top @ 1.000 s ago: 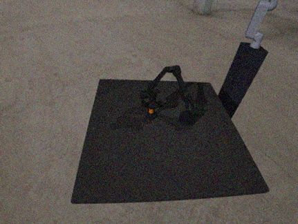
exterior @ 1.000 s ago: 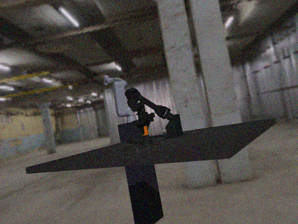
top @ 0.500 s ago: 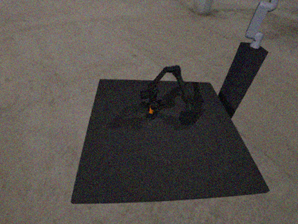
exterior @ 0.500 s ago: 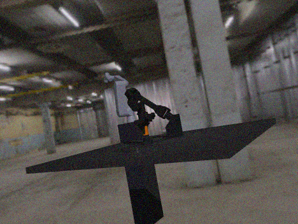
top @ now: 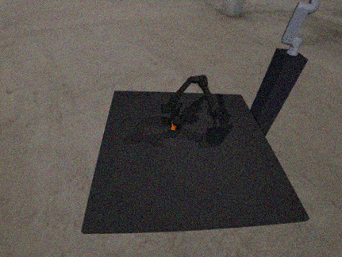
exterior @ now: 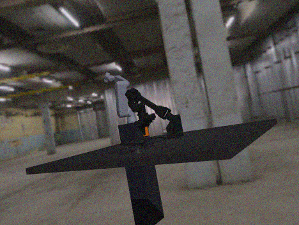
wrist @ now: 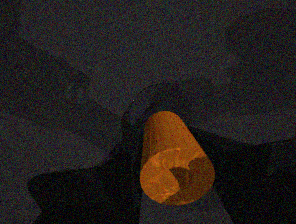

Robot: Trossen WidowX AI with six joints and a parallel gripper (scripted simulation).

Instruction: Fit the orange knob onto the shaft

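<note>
The orange knob is 2 cm above my gripper tip. Also, from my gripper tip: round dark pedestal 4 cm below.
</note>
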